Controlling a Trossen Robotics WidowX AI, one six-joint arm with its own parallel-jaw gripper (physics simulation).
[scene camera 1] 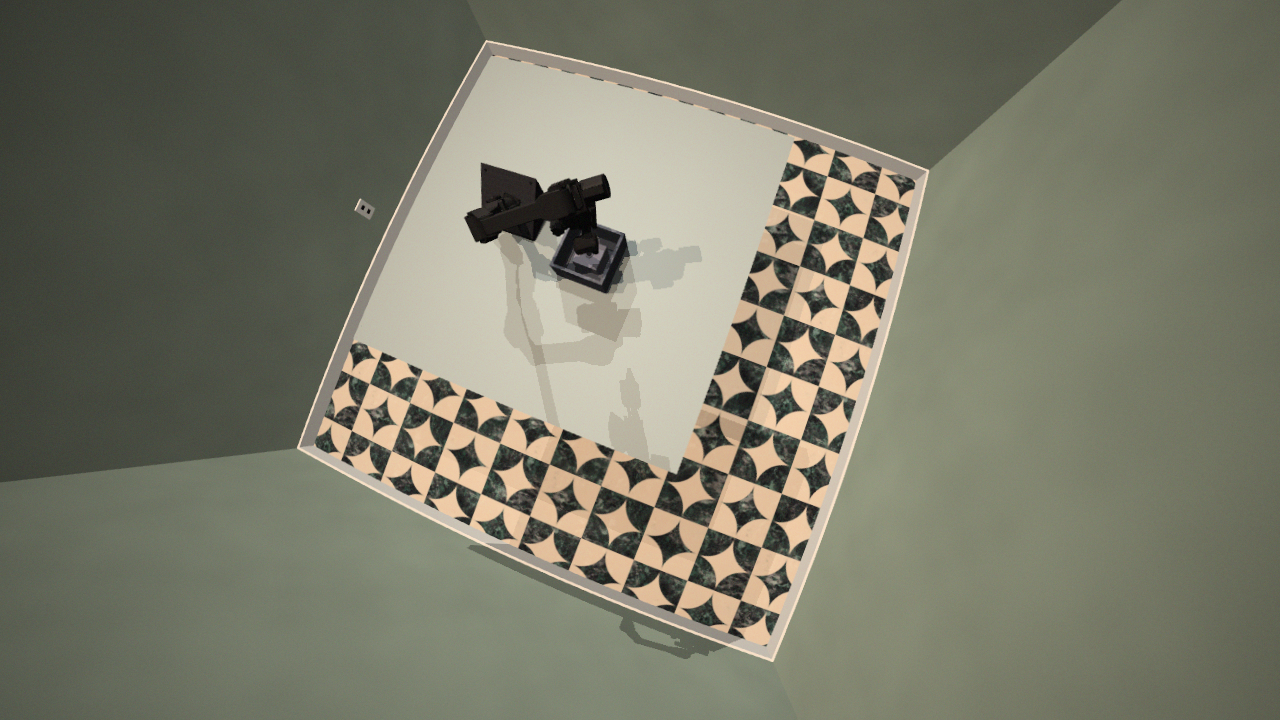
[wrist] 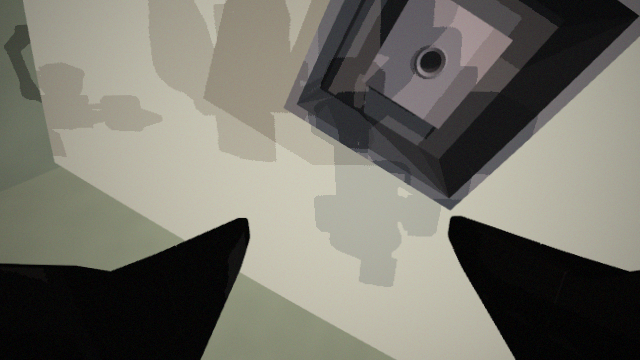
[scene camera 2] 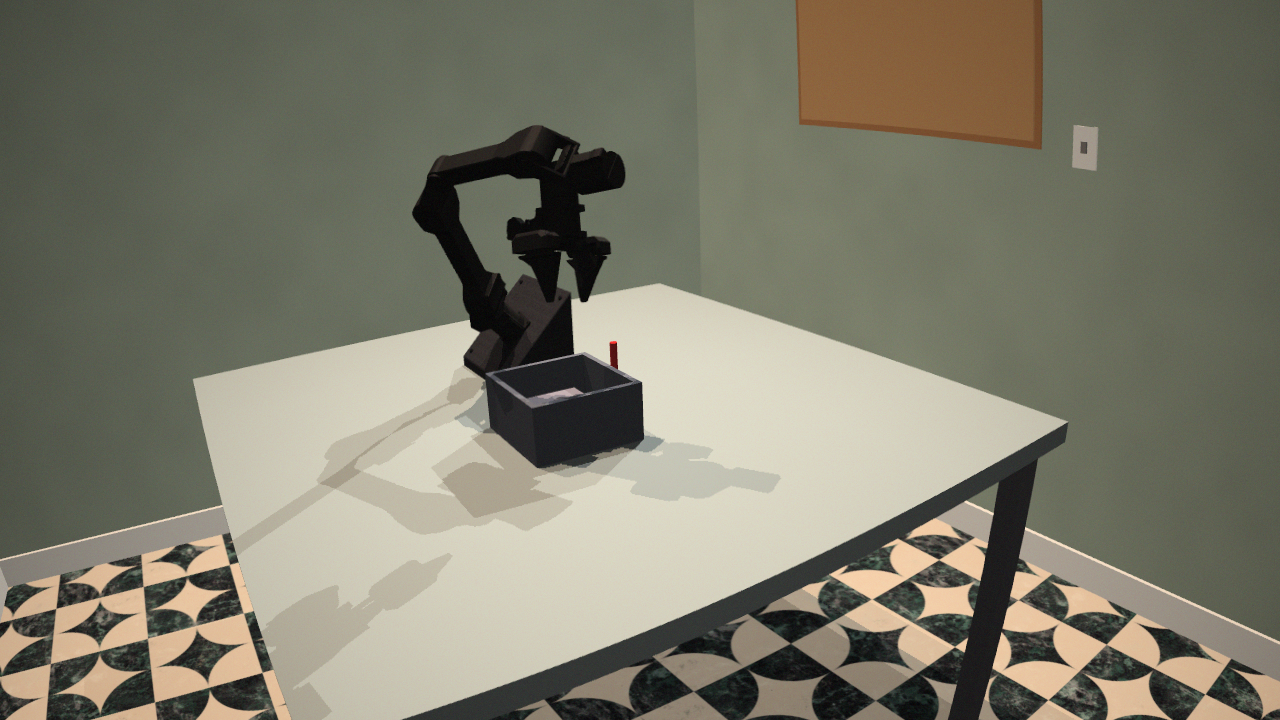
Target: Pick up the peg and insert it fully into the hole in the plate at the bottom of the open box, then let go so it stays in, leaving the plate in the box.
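Places are measured from the arm's base along level axes (x ahead, y left, z up), in centimetres.
Pixels of known places: gripper, fingertip midpoint: (scene camera 1: 596,240) (wrist: 347,226) (scene camera 2: 567,302); arm's base, origin of the base link: (scene camera 1: 510,204) (scene camera 2: 515,329).
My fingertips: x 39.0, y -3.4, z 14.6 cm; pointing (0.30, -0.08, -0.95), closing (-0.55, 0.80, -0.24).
Note:
For each thing: its middle in the pictures, then the offset to it from my fingertips. Level surfaces: height alone.
- red peg, body centre: (scene camera 2: 614,362) dy +18.0, dx -24.5, dz -19.7 cm
- dark open box, body centre: (wrist: 429,61) (scene camera 2: 562,406) (scene camera 1: 589,254) dy +0.5, dx -6.5, dz -18.9 cm
- pinkish plate, body centre: (wrist: 428,59) (scene camera 2: 563,414) (scene camera 1: 590,256) dy +0.5, dx -6.5, dz -20.3 cm
- pale table, its level: dz -23.7 cm
The red peg (scene camera 2: 613,354) stands upright behind the box's right rear corner in scene camera 2; its lower end is hidden by the box. It does not show in the wrist view. The dark open box (scene camera 1: 581,280) (scene camera 2: 586,428) (wrist: 495,135) stands on the table near the arm's base. The pinkish plate (scene camera 2: 556,394) (wrist: 475,45) lies inside at its bottom, and its round hole (wrist: 431,61) shows empty in the wrist view. My gripper (scene camera 2: 567,300) (wrist: 347,226) is open and empty, pointing down, well above the table and higher than the peg and the box rim.
The arm's base (scene camera 1: 510,192) (scene camera 2: 537,322) stands behind the box on the pale table (scene camera 1: 429,295) (scene camera 2: 805,429). Shadows of the arm fall across the table and the box. A corkboard (scene camera 2: 921,67) hangs on the wall.

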